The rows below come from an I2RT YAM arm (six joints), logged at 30 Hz.
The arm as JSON. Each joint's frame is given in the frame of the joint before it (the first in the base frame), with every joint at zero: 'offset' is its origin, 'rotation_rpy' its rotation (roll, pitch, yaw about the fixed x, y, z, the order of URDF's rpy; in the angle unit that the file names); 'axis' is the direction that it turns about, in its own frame. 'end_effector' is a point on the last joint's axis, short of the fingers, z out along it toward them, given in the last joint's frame.
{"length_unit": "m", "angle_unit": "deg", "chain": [
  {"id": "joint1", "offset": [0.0, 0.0, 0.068], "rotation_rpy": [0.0, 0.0, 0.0], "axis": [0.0, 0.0, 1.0]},
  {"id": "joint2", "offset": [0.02, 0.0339, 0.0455], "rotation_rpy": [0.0, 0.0, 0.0], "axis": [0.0, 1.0, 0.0]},
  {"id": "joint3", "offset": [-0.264, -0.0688, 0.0], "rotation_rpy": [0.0, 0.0, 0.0], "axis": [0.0, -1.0, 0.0]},
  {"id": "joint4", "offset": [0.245, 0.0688, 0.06], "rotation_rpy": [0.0, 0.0, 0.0], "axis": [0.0, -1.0, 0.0]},
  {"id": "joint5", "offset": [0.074, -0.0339, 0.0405], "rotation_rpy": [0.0, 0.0, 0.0], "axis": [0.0, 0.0, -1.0]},
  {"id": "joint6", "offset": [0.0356, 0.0, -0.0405], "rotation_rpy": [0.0, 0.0, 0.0], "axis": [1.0, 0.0, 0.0]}
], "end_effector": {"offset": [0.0, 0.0, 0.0], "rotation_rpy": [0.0, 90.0, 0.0]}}
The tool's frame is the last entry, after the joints.
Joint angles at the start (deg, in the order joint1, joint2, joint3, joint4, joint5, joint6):
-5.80, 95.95, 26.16, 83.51, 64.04, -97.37
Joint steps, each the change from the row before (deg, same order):
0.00, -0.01, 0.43, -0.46, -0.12, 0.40
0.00, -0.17, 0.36, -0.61, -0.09, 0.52
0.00, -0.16, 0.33, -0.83, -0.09, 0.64
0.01, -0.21, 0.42, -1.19, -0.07, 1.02
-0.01, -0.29, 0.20, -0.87, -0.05, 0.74
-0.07, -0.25, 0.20, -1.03, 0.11, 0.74
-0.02, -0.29, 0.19, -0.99, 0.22, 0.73
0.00, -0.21, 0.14, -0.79, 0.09, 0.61
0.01, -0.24, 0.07, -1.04, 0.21, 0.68
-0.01, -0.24, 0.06, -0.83, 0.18, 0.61
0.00, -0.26, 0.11, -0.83, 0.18, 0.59
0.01, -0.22, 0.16, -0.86, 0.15, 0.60
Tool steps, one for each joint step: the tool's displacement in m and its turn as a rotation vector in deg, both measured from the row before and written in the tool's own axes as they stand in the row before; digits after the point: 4 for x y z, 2 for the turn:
-0.0016, -0.0009, 0.0008, 0.01, -0.12, 0.38
-0.0012, -0.0011, 0.0006, -0.02, -0.09, 0.45
-0.0012, -0.0006, 0.0006, -0.14, -0.11, 0.33
-0.0015, -0.0006, 0.0007, -0.24, -0.10, 0.52
-0.0006, -0.0007, 0.0004, -0.16, -0.05, 0.40
-0.0004, -0.0003, 0.0006, -0.26, 0.16, 0.21
-0.0003, -0.0005, 0.0004, -0.23, 0.23, 0.27
-0.0003, -0.0003, 0.0002, -0.20, 0.08, 0.21
0.0000, 0.0002, 0.0000, -0.33, 0.19, 0.02
0.0001, -0.0001, 0.0001, -0.23, 0.19, 0.13
-0.0001, -0.0004, 0.0001, -0.20, 0.18, 0.17
-0.0003, -0.0003, 0.0002, -0.21, 0.14, 0.17

